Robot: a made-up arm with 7 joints.
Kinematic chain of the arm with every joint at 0, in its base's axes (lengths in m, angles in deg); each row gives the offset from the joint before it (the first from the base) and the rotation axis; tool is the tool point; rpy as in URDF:
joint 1: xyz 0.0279 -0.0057 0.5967 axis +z
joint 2: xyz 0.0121 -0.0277 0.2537 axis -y
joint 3: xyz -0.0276 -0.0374 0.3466 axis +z
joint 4: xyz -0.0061 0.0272 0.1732 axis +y
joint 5: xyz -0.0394 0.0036 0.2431 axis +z
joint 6: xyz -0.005 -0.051 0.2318 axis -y
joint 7: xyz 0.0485 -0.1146 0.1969 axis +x
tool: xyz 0.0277 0.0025 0.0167 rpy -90 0 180
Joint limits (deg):
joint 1: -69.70..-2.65
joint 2: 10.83..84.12
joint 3: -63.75..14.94
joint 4: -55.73..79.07
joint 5: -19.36..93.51
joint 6: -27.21..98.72
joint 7: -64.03..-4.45
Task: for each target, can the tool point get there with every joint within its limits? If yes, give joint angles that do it. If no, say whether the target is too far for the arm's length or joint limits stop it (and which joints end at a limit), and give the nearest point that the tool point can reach.
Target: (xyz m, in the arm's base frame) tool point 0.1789 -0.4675 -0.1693
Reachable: no: joint limits stop it (at a limit: joint 1, joint 2, joint 3, joint 4, joint 5, joint 6, joint 7) | nearest point -0.5877 -0.2441 0.3083 | short by 0.930 m
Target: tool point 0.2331 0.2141 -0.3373
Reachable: no: joint limits stop it (at a limit: joint 1, joint 2, joint 4, joint 5, joint 7) | nearest point -0.0875 0.6083 0.2893 | short by 0.807 m
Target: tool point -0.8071 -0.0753 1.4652
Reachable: yes | joints -35.27 62.50 -41.08 51.11 73.50 68.72 -30.87
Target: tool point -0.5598 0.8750 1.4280
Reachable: yes | joints -60.33 61.78 -37.25 -6.58 65.78 6.93 -59.53
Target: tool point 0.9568 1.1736 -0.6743
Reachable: no: too far | nearest point 0.1208 0.8317 0.3818 | short by 1.390 m
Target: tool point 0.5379 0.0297 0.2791
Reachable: no: joint limits stop it (at a limit: joint 1, joint 2, joint 4, joint 5, joint 6, joint 7) | nearest point 0.1773 0.6764 0.4630 | short by 0.763 m
